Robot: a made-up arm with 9 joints.
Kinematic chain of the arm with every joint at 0, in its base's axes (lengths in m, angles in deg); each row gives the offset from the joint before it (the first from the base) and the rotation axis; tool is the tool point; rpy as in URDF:
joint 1: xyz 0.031 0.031 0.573 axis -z
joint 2: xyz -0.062 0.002 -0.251 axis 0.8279 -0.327 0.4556
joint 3: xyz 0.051 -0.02 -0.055 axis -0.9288 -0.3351 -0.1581
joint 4: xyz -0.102 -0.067 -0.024 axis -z
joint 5: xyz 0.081 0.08 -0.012 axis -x
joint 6: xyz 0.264 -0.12 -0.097 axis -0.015 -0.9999 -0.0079
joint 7: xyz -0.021 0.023 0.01 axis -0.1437 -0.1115 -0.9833
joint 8: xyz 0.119 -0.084 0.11 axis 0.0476 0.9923 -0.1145
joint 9: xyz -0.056 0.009 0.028 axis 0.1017 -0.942 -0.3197
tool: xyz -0.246 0.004 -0.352 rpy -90 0 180
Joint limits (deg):
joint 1: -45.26..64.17
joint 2: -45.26..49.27
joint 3: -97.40..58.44
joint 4: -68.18..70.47
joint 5: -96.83..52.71
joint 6: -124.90..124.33
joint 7: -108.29..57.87
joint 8: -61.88..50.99
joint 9: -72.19..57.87
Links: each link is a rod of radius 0.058 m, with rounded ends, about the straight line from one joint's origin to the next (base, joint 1, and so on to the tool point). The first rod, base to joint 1, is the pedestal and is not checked.
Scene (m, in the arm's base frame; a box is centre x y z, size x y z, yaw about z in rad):
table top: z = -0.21
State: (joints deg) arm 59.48 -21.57 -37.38 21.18 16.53 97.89 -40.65 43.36 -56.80
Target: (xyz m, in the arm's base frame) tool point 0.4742 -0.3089 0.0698
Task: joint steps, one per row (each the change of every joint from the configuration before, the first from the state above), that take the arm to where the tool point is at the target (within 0.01 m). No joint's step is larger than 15 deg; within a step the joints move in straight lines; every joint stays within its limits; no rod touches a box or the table.
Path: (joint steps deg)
1: -2.93 9.80 6.21 1.23 3.86 2.99 5.07 -14.49 3.35
2: -2.93 9.79 6.22 1.24 3.85 2.99 5.06 -14.50 3.34
3: -2.93 9.80 6.21 1.23 3.86 2.99 5.07 -14.49 3.35
4: -2.92 9.79 6.21 1.23 3.85 2.99 5.07 -14.50 3.35
5: 5.46 4.89 -7.22 -13.97 -3.17 4.83 0.56 4.55 5.62
6: 5.47 4.89 -7.22 -13.96 -3.17 4.82 0.56 4.54 5.62
7: 5.47 4.89 -7.22 -13.97 -3.17 4.83 0.56 4.54 5.63

